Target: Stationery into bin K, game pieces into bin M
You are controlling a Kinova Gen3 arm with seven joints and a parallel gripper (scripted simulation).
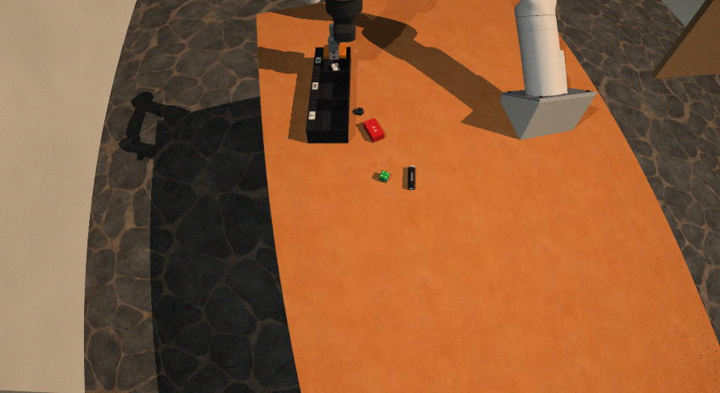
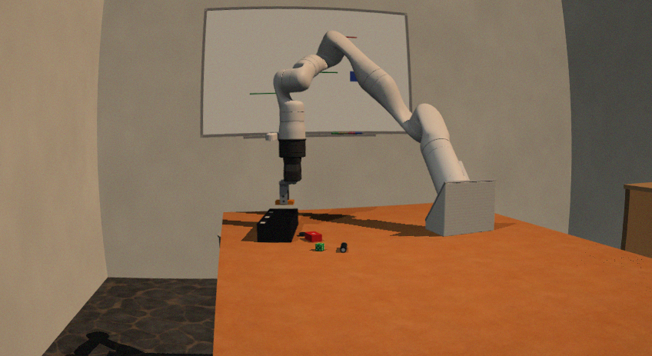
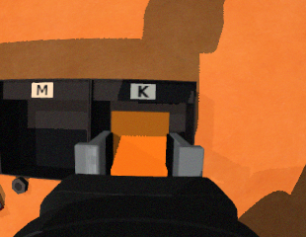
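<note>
My gripper is now 7 cm above the grey-and-white piece. The rest, counted from my hand: orange block (1 cm below); then black nut (5 cm behind, 13 cm to the left, 8 cm below); then black row (1 cm ahead, 8 cm to the left, 6 cm below).
</note>
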